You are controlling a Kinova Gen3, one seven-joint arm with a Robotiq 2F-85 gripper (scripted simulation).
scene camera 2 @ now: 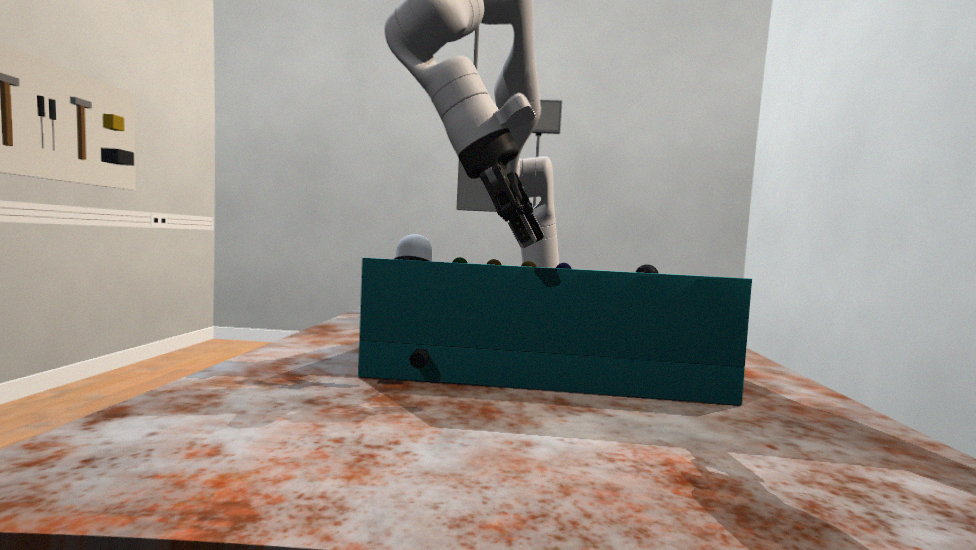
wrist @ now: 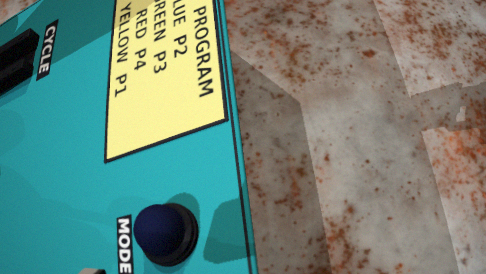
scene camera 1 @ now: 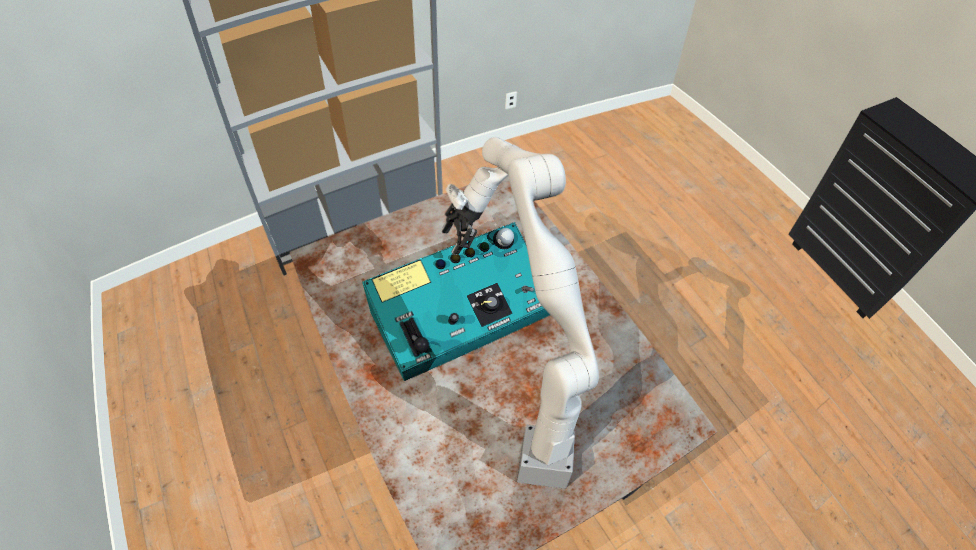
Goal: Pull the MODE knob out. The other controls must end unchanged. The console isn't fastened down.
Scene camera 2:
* gripper: 534,243
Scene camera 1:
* gripper: 449,242
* teal console: 430,289
